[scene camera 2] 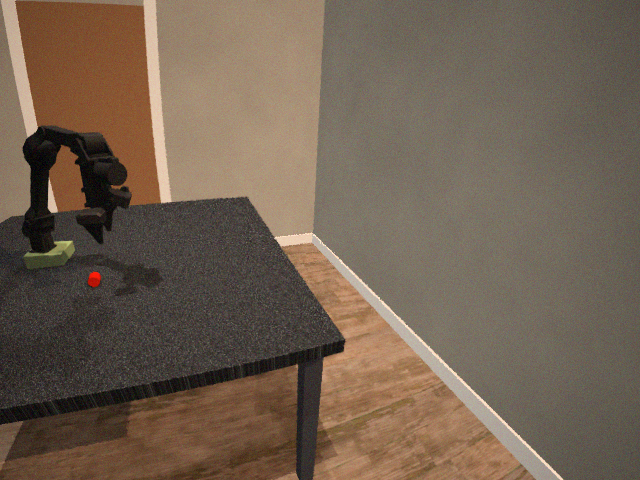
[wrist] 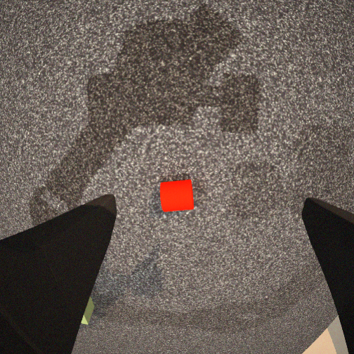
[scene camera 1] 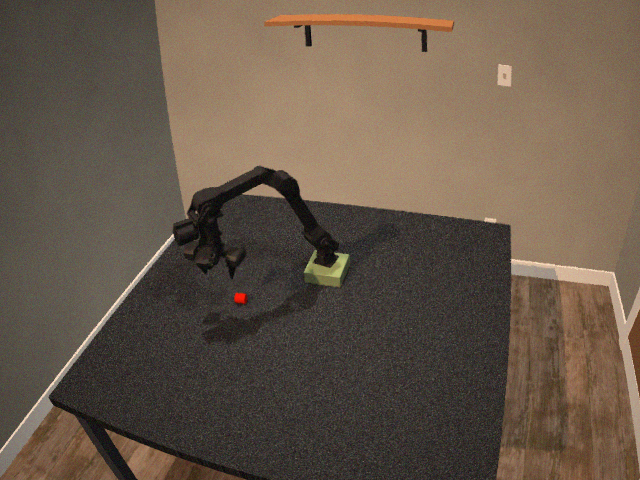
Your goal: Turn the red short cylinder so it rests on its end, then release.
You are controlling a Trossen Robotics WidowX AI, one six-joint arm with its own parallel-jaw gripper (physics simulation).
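The red short cylinder [scene camera 1: 240,298] [scene camera 2: 94,279] [wrist: 177,195] lies on its side on the dark table [scene camera 1: 361,361] [scene camera 2: 206,310]. In the wrist view its long side runs roughly left to right, and it shows between the two fingers, nearer the left one. My gripper [scene camera 1: 218,274] [scene camera 2: 104,236] [wrist: 214,206] is wide open and empty. It points down and hangs above the table, higher than the cylinder and apart from it.
The arm's base stands on a green block [scene camera 1: 323,279] [scene camera 2: 49,257], to the right of the cylinder in scene camera 1. The arm's shadow falls on the table near the cylinder. An orange shelf [scene camera 1: 356,20] hangs on the wall behind the table.
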